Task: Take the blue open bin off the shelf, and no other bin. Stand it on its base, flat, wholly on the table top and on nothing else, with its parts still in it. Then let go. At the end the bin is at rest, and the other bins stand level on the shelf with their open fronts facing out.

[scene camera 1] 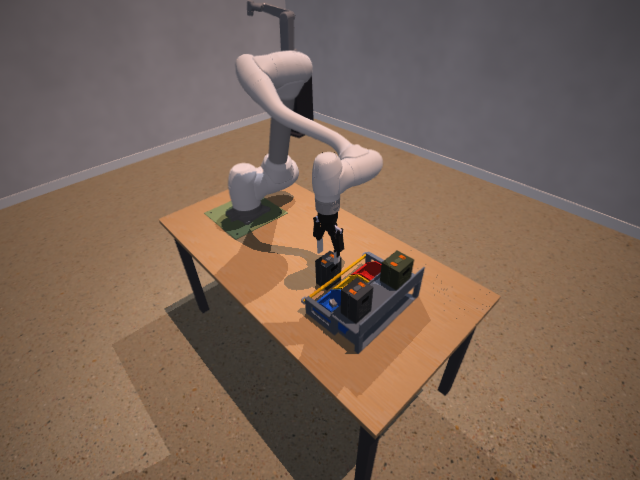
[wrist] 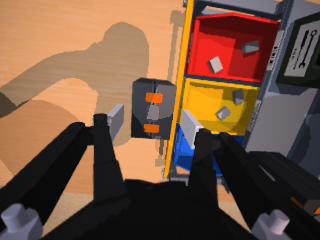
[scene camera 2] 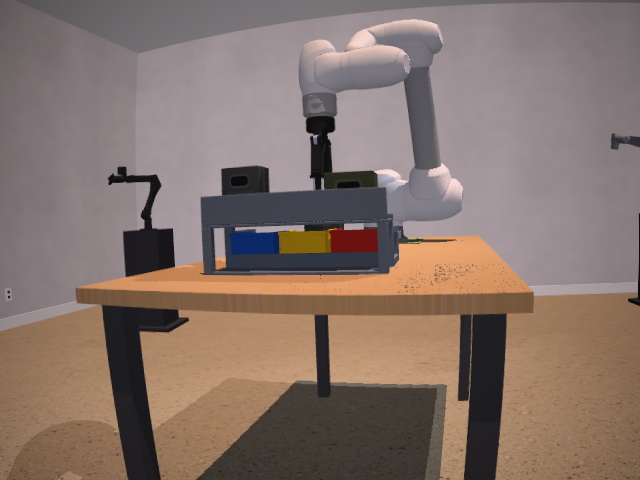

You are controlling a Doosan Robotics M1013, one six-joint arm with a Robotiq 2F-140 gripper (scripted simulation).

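Scene camera 2 shows a blue open bin (scene camera 2: 244, 242), a red bin (scene camera 2: 342, 240) and the gripper (scene camera 2: 323, 204). Scene camera 1 shows the gripper (scene camera 1: 328, 257). Visible in the wrist view: the gripper (wrist: 153, 115) and the red bin (wrist: 218, 35).
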